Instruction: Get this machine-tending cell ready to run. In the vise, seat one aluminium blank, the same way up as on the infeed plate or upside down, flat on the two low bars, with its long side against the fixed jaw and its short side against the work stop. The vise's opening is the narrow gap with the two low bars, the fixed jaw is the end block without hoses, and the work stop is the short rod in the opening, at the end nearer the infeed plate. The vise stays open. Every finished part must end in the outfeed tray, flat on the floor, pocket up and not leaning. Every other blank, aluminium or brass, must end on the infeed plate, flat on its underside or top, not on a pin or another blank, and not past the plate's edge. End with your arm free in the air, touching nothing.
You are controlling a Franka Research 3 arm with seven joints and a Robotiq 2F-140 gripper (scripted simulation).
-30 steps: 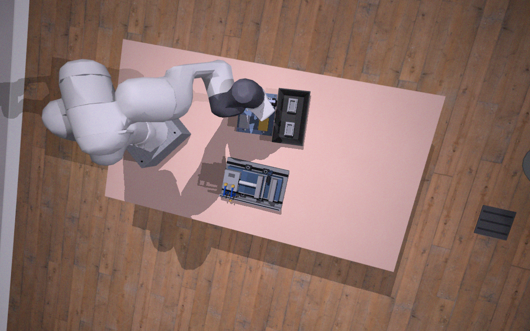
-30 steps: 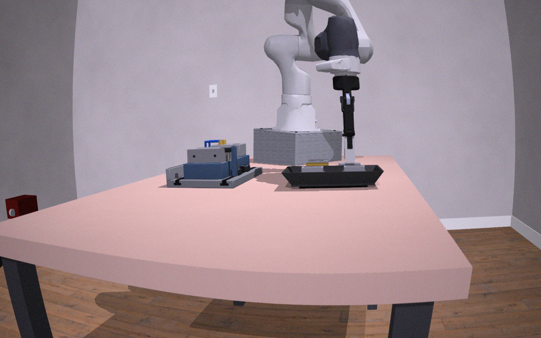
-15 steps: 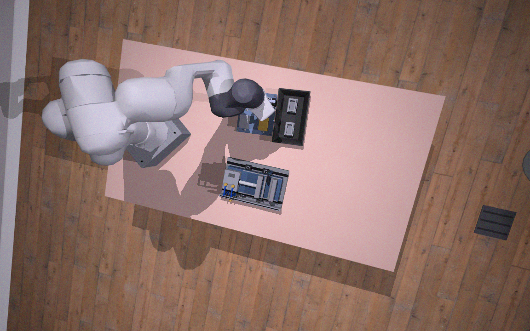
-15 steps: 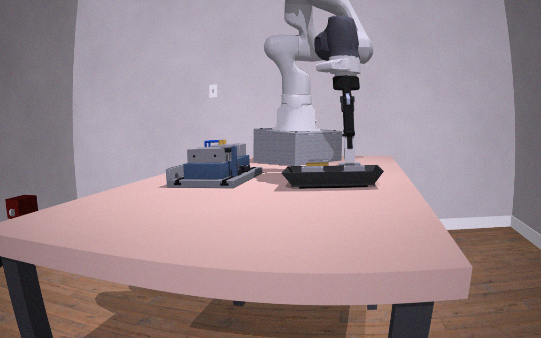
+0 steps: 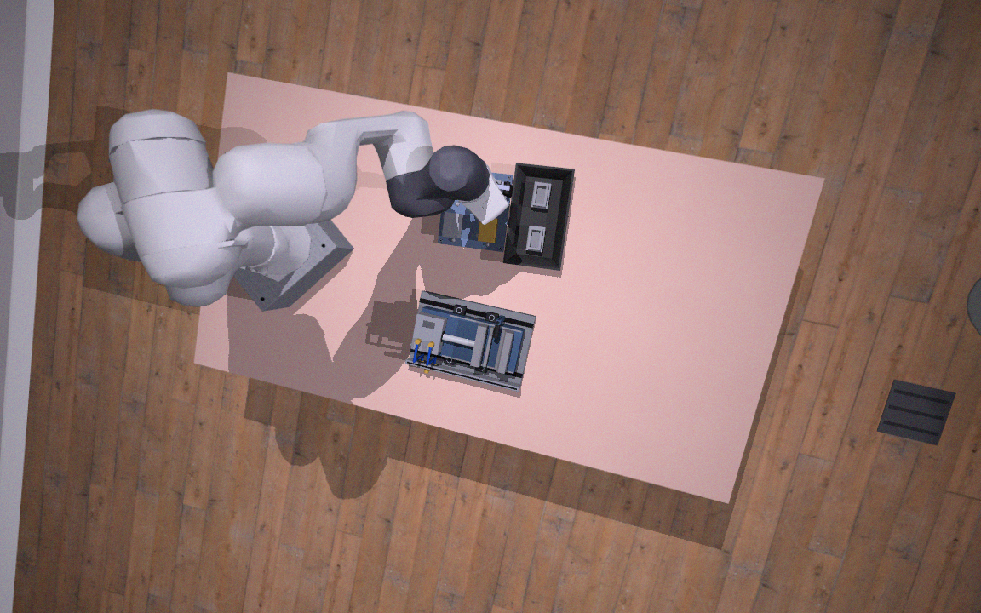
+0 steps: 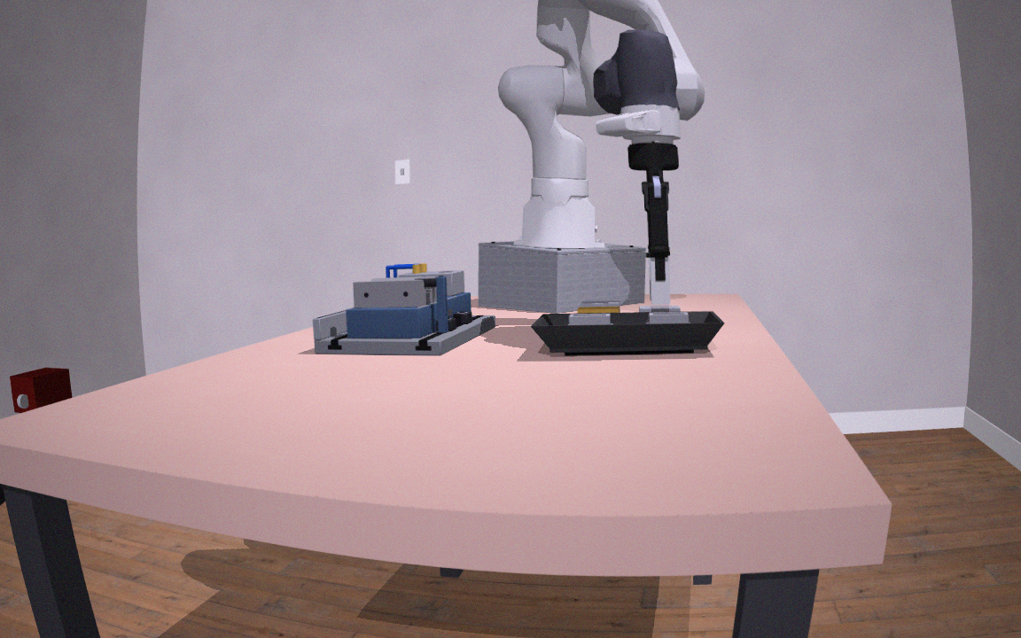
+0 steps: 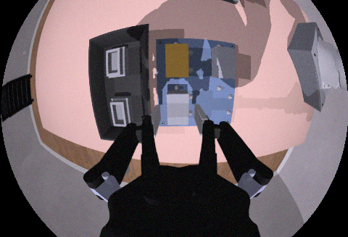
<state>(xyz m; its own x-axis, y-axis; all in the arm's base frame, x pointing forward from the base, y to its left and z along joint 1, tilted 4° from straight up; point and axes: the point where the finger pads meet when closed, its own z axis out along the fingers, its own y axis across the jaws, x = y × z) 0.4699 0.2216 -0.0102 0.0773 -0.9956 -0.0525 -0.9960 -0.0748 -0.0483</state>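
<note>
The aluminium blank is 5 cm below my hand. Also, from my hand: cylinder: 8 cm behind, 37 cm to the right; brass blank: 1 cm ahead, 9 cm to the right, 5 cm below; vise: 2 cm ahead, 37 cm to the right, 4 cm below.
</note>
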